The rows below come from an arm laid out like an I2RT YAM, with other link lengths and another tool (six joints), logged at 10 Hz.
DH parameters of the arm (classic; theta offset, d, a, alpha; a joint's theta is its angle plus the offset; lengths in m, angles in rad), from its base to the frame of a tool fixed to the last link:
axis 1: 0 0.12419 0.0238 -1.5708
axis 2: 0 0 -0.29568 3.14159
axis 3: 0.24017 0 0.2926 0
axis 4: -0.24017 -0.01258 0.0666 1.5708
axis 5: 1.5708 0.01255 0 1.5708
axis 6: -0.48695 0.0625 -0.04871 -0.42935
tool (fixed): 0 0.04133 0 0
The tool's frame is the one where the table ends.
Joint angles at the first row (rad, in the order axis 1, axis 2, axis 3, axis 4, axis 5, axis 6):
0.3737, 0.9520, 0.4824, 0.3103, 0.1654, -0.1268
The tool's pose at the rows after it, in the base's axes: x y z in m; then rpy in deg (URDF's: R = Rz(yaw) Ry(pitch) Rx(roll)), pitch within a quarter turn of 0, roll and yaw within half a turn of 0:
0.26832 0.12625 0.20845 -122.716 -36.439 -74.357
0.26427 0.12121 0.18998 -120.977 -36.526 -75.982
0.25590 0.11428 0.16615 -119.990 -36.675 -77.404
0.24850 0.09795 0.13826 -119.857 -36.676 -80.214
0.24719 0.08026 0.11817 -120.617 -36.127 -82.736
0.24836 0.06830 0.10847 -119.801 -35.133 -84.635
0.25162 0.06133 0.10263 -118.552 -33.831 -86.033
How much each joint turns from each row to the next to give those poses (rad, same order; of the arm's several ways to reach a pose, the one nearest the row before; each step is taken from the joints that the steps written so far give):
-0.0195, -0.0016, -0.0569, 0.0992, -0.0008, -0.0081
-0.0111, 0.0001, -0.0808, 0.1057, -0.0004, -0.0038
-0.0114, -0.0001, -0.0973, 0.1113, 0.0035, -0.0038
-0.0496, 0.0211, -0.1045, 0.1275, -0.0019, -0.0004
-0.0751, 0.0587, -0.0611, 0.1087, -0.0241, 0.0088
-0.0656, 0.0682, -0.0343, 0.1136, -0.0419, 0.0134
-0.0458, 0.0901, -0.0172, 0.1244, -0.0351, 0.0198

